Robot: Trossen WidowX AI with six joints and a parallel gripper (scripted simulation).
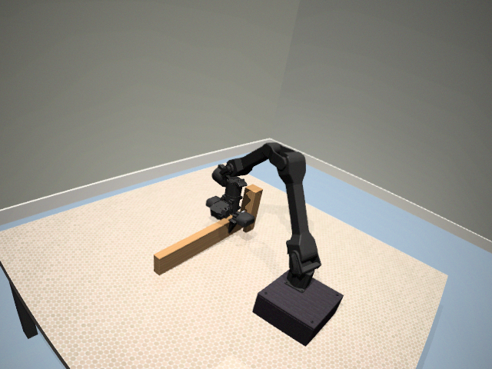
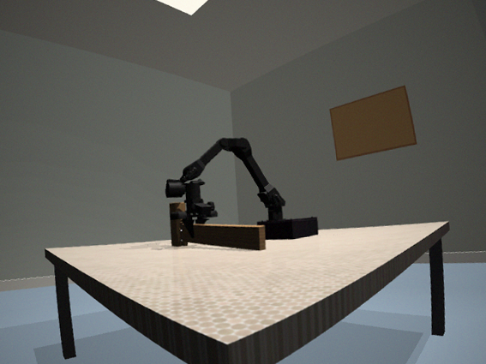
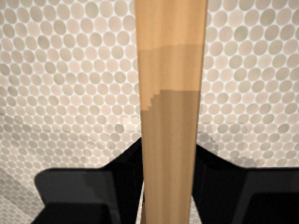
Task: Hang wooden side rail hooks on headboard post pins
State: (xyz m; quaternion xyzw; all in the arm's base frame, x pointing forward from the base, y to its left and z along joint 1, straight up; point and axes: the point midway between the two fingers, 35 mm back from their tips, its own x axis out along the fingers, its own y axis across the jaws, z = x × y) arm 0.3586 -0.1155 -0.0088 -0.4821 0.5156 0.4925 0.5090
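Right now the headboard post is 12 cm to the right of my gripper tip, 4 cm above it and 1 cm behind it.
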